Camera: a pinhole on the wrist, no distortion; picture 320 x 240 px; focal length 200.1 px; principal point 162.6 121.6 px. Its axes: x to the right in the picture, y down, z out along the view. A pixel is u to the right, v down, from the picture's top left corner.
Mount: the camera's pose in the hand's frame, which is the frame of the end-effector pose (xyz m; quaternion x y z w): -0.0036 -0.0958 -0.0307 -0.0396 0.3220 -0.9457 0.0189
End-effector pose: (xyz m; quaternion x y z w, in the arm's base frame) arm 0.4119 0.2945 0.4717 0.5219 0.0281 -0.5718 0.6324
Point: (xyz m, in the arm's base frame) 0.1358 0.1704 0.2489
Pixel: 85.0 175.9
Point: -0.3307 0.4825 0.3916
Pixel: 307.6 220.6
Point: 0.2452 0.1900 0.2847
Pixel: 25.0 159.1
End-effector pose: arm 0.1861 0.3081 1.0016 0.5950 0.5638 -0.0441 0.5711
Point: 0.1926 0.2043 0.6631
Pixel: 53.2 104.8
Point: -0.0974 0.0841 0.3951
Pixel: 112.3 232.3
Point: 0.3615 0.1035 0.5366
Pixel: 62.1 48.3
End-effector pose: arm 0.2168 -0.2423 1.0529 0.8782 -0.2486 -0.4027 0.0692
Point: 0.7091 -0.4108 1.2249
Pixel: behind the camera
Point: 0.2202 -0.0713 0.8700
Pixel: 135.7 111.5
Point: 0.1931 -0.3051 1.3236
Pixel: behind the camera
